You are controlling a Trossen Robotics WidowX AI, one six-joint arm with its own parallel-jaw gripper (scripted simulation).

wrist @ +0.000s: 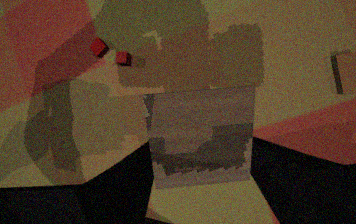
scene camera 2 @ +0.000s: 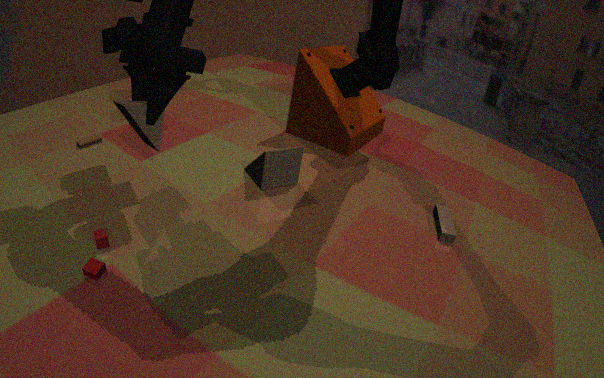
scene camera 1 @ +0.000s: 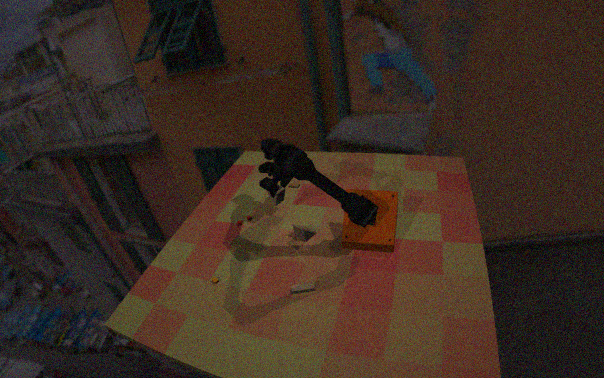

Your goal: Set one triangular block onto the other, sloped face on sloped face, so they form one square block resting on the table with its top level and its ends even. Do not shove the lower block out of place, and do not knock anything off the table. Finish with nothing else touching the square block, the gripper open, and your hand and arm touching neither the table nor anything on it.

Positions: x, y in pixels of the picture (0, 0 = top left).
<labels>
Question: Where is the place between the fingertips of my gripper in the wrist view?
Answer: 196, 141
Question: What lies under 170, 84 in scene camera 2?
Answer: My gripper.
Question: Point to a grey triangular block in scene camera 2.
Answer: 134, 111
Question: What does my gripper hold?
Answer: A grey triangular block.
</labels>
